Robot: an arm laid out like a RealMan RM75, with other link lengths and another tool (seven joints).
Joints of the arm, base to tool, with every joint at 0 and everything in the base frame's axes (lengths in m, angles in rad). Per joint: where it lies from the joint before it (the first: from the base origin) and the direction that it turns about. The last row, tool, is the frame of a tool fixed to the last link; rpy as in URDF.
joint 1: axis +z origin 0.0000 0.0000 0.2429
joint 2: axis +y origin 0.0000 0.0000 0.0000
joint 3: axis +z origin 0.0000 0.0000 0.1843
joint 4: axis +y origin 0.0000 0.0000 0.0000
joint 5: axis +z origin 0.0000 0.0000 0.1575
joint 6: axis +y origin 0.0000 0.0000 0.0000
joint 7: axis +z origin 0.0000 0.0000 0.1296
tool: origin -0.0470 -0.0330 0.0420 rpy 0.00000 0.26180 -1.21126
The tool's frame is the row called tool.
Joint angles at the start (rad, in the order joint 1, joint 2, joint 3, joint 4, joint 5, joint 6, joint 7):
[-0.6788, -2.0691, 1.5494, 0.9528, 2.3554, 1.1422, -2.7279]
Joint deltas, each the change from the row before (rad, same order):
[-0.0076, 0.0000, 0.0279, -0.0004, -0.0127, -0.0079, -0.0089]
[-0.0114, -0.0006, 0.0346, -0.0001, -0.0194, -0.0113, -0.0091]
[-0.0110, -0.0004, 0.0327, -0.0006, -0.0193, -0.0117, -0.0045]
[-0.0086, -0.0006, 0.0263, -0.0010, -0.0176, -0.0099, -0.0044]
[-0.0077, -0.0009, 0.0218, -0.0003, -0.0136, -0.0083, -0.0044]
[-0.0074, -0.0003, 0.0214, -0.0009, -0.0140, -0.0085, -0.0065]
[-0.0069, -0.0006, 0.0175, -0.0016, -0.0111, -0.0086, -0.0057]
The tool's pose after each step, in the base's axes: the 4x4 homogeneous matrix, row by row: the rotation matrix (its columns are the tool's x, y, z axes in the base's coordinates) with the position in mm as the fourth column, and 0 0 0 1 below. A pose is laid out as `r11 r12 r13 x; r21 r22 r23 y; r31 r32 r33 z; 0 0 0 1`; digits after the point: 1 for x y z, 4 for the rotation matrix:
-0.3796 0.8317 -0.4051 -208.9; 0.7370 0.5366 0.4110 269.7; 0.5592 -0.1425 -0.8167 -37.1; 0 0 0 1
-0.3688 0.8415 -0.3948 -203.6; 0.7510 0.5201 0.4069 269.2; 0.5477 -0.1464 -0.8237 -41.8; 0 0 0 1
-0.3559 0.8520 -0.3840 -198.6; 0.7653 0.5015 0.4034 268.8; 0.5363 -0.1503 -0.8306 -46.2; 0 0 0 1
-0.3482 0.8593 -0.3745 -194.6; 0.7759 0.4884 0.3993 268.0; 0.5261 -0.1516 -0.8368 -50.0; 0 0 0 1
-0.3412 0.8654 -0.3669 -191.0; 0.7845 0.4772 0.3961 267.4; 0.5179 -0.1527 -0.8417 -53.2; 0 0 0 1
-0.3368 0.8699 -0.3604 -187.8; 0.7913 0.4689 0.3924 266.5; 0.5104 -0.1530 -0.8462 -56.2; 0 0 0 1
-0.3331 0.8736 -0.3549 -185.1; 0.7962 0.4622 0.3904 266.0; 0.5051 -0.1526 -0.8495 -58.8; 0 0 0 1

